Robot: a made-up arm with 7 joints. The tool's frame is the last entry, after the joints. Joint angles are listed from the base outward. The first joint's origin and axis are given. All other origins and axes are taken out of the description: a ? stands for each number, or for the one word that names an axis. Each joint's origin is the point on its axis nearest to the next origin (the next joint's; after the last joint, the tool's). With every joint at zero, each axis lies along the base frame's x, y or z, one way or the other. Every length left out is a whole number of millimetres.
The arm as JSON. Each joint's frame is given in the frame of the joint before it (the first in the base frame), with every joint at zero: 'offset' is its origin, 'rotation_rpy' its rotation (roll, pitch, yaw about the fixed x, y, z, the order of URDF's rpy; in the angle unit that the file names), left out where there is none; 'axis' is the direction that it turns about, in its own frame. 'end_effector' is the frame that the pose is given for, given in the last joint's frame.
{
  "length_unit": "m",
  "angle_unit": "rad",
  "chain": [
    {
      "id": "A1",
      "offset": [
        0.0,
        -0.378,
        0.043
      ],
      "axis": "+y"
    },
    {
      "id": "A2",
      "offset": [
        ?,
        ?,
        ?
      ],
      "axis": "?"
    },
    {
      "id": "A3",
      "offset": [
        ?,
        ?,
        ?
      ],
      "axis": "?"
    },
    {
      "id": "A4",
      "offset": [
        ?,
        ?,
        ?
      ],
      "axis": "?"
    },
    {
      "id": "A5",
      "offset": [
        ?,
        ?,
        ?
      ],
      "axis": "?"
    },
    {
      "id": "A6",
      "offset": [
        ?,
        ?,
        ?
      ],
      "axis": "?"
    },
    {
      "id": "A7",
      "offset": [
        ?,
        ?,
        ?
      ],
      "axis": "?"
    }
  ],
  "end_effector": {
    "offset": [
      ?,
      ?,
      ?
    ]
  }
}
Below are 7 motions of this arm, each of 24 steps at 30 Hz.
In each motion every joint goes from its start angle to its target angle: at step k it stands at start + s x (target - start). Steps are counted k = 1, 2, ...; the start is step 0. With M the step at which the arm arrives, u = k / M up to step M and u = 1 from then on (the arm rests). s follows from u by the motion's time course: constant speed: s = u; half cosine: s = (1 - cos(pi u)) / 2; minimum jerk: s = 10 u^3 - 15 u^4 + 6 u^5.
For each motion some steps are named. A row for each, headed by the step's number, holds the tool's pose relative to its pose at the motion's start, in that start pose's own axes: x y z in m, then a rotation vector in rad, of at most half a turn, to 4 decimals.
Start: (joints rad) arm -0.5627 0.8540 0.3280 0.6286 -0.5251 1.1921 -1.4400
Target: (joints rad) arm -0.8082 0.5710 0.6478 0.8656 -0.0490 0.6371 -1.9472
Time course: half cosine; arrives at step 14
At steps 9, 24:
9: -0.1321 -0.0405 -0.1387 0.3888 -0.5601 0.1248
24: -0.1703 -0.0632 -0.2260 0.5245 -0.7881 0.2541

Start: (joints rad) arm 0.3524 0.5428 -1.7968 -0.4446 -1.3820 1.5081 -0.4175
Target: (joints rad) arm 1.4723 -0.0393 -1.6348 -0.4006 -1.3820 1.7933 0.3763
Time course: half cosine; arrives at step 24
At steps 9, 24:
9: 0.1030 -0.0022 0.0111 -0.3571 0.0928 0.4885
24: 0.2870 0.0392 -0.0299 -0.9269 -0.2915 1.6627

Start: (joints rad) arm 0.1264 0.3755 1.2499 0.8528 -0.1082 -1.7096 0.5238
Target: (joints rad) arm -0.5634 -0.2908 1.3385 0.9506 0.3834 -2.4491 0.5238
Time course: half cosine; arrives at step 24
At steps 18, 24:
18: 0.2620 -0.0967 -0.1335 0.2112 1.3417 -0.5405
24: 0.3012 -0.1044 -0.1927 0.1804 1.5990 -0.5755

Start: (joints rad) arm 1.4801 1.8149 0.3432 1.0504 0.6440 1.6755 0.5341
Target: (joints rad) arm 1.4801 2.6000 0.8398 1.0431 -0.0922 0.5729 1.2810
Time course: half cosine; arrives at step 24
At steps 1, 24:
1: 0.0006 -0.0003 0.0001 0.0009 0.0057 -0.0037
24: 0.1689 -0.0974 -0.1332 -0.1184 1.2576 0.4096

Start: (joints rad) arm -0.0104 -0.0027 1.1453 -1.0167 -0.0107 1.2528 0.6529
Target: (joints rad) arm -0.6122 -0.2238 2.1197 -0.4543 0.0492 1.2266 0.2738
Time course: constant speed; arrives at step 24
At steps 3, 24:
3: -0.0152 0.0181 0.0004 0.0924 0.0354 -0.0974
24: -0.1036 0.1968 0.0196 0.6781 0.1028 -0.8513

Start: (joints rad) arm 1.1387 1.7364 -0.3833 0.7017 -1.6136 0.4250 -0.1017
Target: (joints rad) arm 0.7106 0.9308 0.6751 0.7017 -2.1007 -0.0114 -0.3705
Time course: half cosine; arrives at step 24
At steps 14, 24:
14: 0.0008 0.3641 -0.0080 -0.9684 -0.0385 -0.1420
24: 0.0294 0.4948 -0.1690 -1.5002 -0.0653 -0.2856

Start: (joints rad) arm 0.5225 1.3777 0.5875 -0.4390 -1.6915 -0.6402 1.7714
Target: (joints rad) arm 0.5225 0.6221 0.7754 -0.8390 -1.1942 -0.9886 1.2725
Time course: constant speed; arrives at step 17
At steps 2, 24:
2: 0.0055 -0.0128 0.0143 0.0618 -0.0115 -0.0018
24: 0.0353 -0.0963 0.1302 0.4738 -0.1159 0.2004

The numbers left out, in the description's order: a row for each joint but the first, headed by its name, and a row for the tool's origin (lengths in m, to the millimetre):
A2: xyz 0.075 0.0 0.03, axis +x
A3: xyz 0.0 0.094 0.038, axis +y
A4: xyz 0.023 0.0 0.08, axis -z
A5: xyz 0.092 -0.089 0.0, axis +x
A6: xyz 0.0 -0.055 0.163, axis +z
A7: xyz -0.139 -0.113 0.0, axis -x
tool: xyz 0.0 0.078 0.102

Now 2 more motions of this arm.
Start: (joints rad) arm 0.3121 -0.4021 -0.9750 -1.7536 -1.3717 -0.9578 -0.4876
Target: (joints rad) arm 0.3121 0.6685 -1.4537 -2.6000 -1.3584 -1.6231 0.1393
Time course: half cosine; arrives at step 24
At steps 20, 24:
20: -0.0605 0.0685 -0.1186 -0.8471 -0.6008 -0.6352
24: -0.0586 0.0697 -0.1271 -0.9036 -0.6171 -0.6738

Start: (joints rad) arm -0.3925 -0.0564 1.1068 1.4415 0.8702 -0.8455 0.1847
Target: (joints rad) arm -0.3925 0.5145 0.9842 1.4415 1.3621 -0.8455 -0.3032
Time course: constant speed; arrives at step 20
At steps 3, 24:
3: 0.0429 -0.0056 0.0164 0.0757 0.1232 0.0369
24: 0.2989 -0.0061 -0.0030 0.4507 0.8581 -0.0759

